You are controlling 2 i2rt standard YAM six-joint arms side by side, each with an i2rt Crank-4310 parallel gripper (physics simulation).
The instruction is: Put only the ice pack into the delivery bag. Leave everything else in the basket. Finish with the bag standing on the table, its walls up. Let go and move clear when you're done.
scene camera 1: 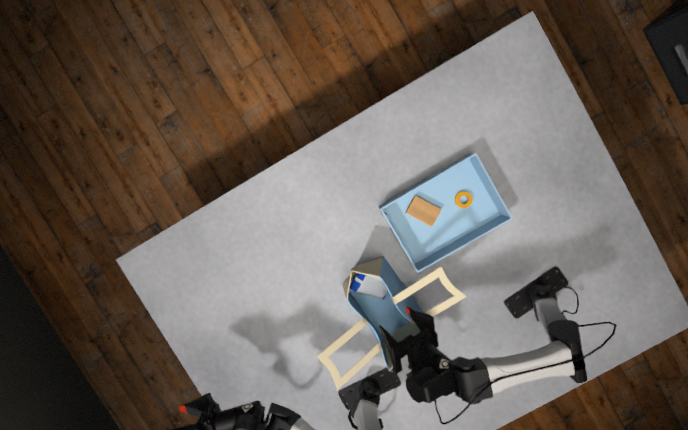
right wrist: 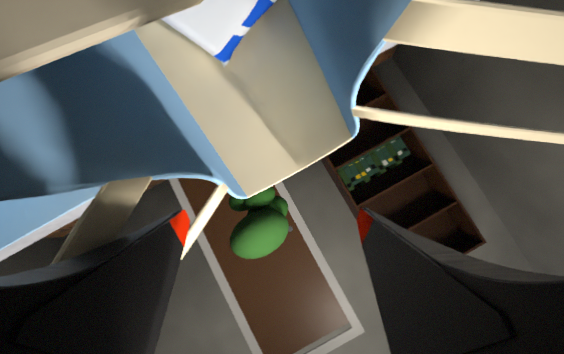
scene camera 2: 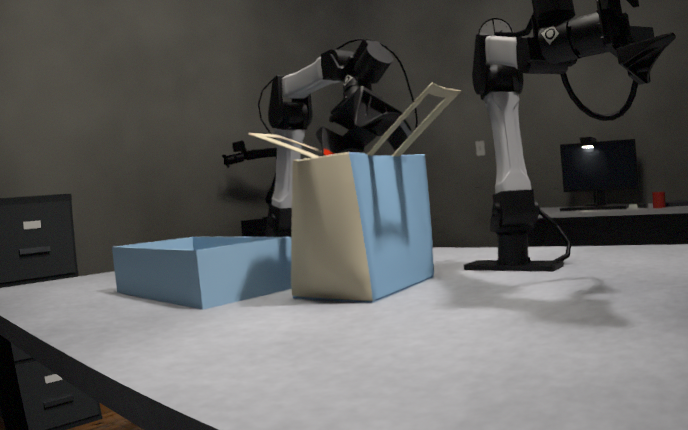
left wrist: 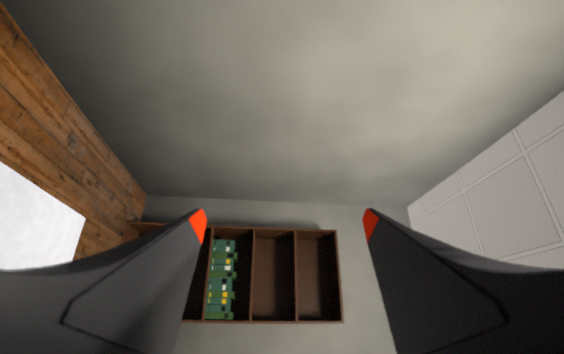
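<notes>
The delivery bag [scene camera 1: 383, 310] [scene camera 2: 332, 228] [right wrist: 280, 100] stands upright on the table, walls up, long sides bowed inward, handles splayed outward. The white and blue ice pack [scene camera 1: 373, 287] [right wrist: 215, 22] is inside it, by the upper end wall in scene camera 1; the walls hide its lower part. My right gripper [scene camera 1: 395, 320] [scene camera 2: 364, 144] [right wrist: 273, 213] is open and empty at the bag's mouth, near the opposite end. A handle bar shows beside one fingertip in the right wrist view. My left gripper [scene camera 1: 181, 419] [left wrist: 283, 213] is open and empty, away from the bag.
The blue basket [scene camera 1: 464, 245] [scene camera 2: 152, 273] stands close to the bag, holding a tan block [scene camera 1: 423, 210] and a yellow ring [scene camera 1: 457, 199]. One bag handle [scene camera 1: 418, 287] [scene camera 2: 289, 143] reaches toward the basket; the other handle [scene camera 1: 342, 338] [scene camera 2: 403, 119] points toward the left arm's base.
</notes>
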